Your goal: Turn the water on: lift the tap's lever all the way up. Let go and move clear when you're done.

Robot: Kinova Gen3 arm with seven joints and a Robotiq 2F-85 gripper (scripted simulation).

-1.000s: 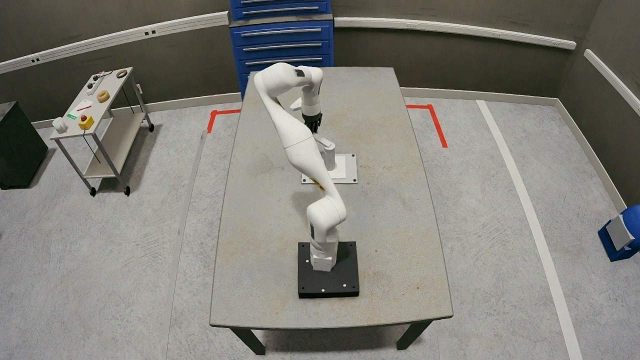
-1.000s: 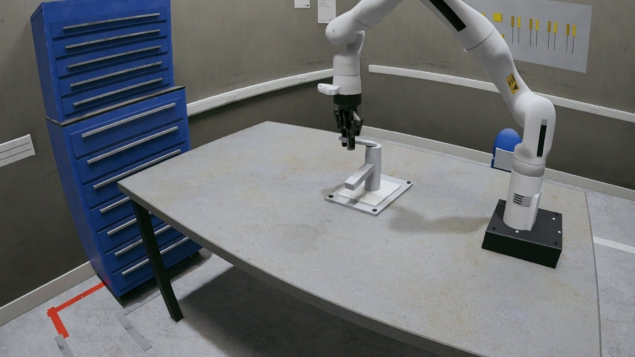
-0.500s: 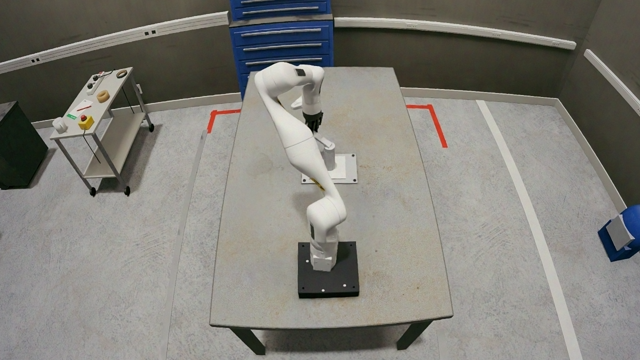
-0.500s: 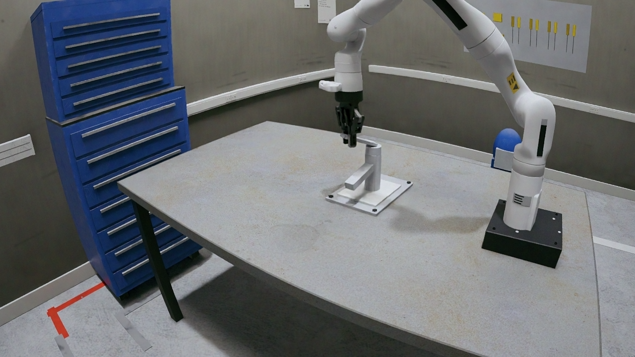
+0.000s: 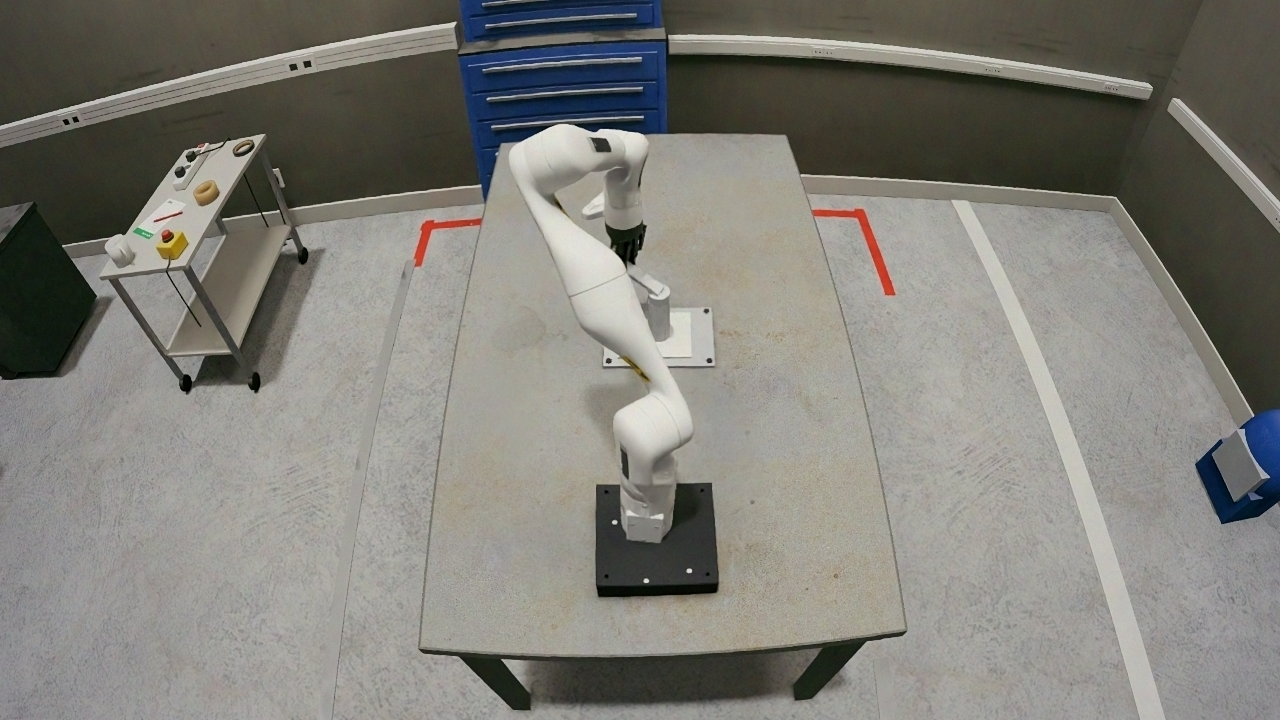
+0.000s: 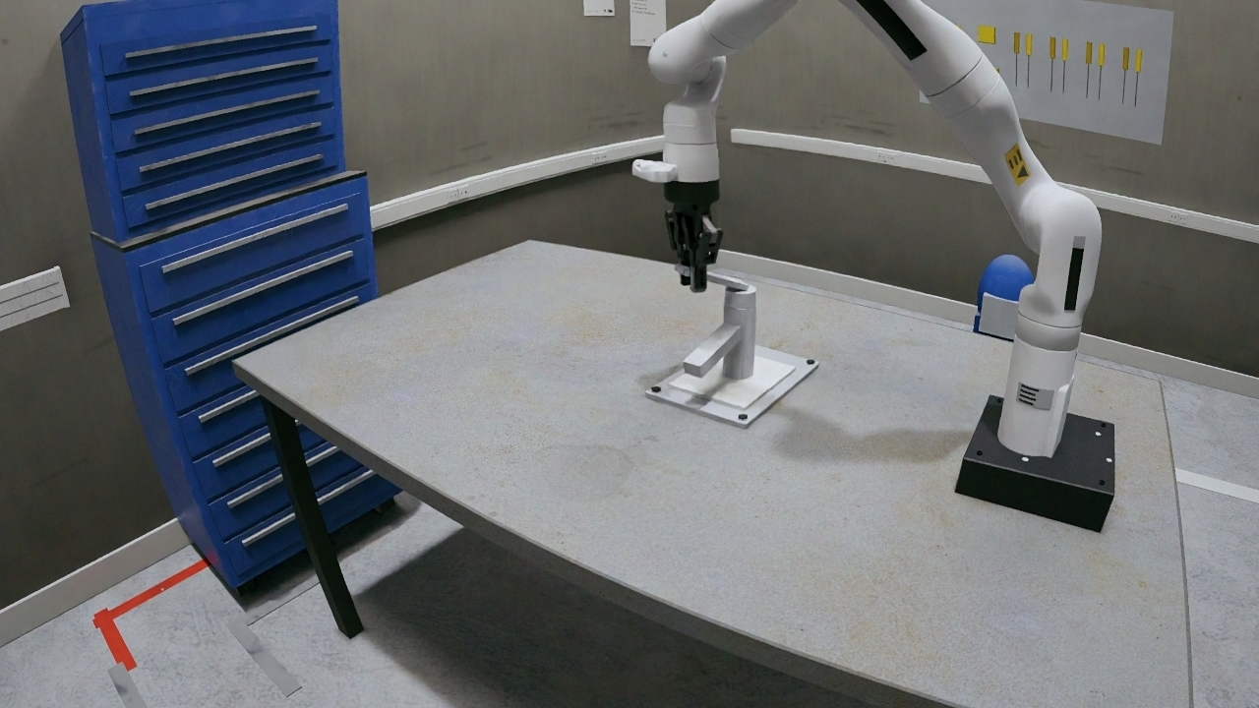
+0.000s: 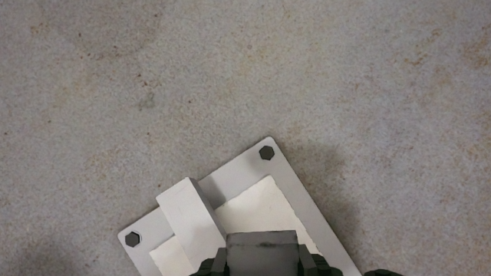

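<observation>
The lever is 30 mm to the right of my hand, 10 mm below it and 10 mm behind it. Round my hand: tap: 70 mm below, 50 mm to the right, 20 mm behind; then plate: 170 mm below, 70 mm to the right, 30 mm behind.
</observation>
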